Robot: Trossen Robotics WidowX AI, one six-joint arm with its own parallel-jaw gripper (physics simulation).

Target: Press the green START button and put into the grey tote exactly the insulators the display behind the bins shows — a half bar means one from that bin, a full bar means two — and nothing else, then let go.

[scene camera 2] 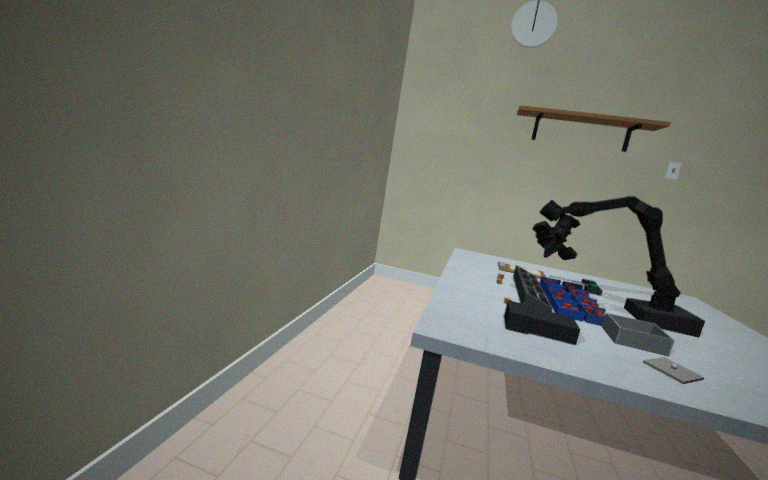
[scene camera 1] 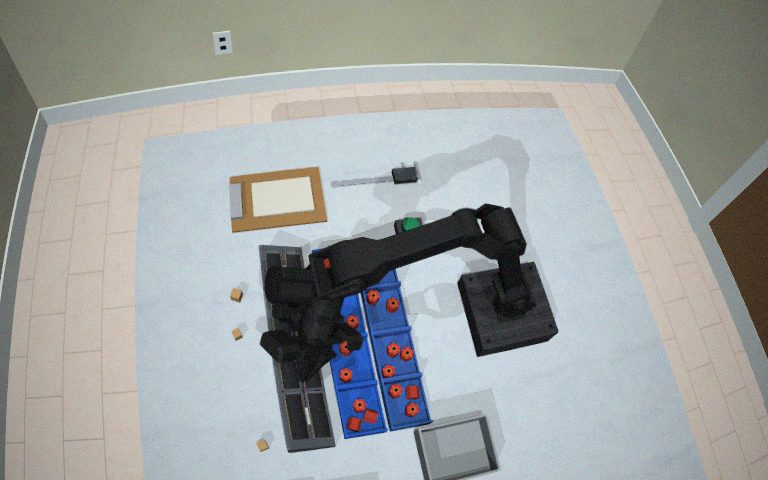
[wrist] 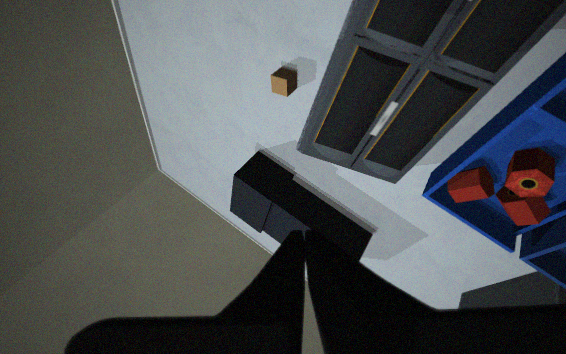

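Observation:
My gripper [scene camera 1: 305, 375] [scene camera 2: 547, 255] [wrist: 303, 241] is shut and empty, high above the display and the left row of bins. The green START button [scene camera 1: 411, 224] [scene camera 2: 592, 287] stands beyond the forearm. The dark display panel [scene camera 1: 311, 443] [wrist: 377, 172] lies behind the blue bins [scene camera 1: 390, 329] [wrist: 470, 215]. A short white bar [scene camera 1: 308, 416] [wrist: 384, 119] shows between its two nearest cells; the arm hides other cells. Red insulators [scene camera 1: 359, 404] [wrist: 530, 172] stand or lie in the bins. The grey tote [scene camera 1: 491, 444] [scene camera 2: 640, 336] is at the near end; no insulator shows in its visible part.
A long dark box [scene camera 2: 540, 322] [wrist: 300, 200] stands near the display's near end. Small wooden cubes [scene camera 1: 236, 294] [wrist: 283, 82] lie behind the display. A clipboard [scene camera 1: 283, 223] and a caliper [scene camera 1: 404, 174] lie at the far side. A flat plate with a knob [scene camera 2: 659, 365] lies near the tote.

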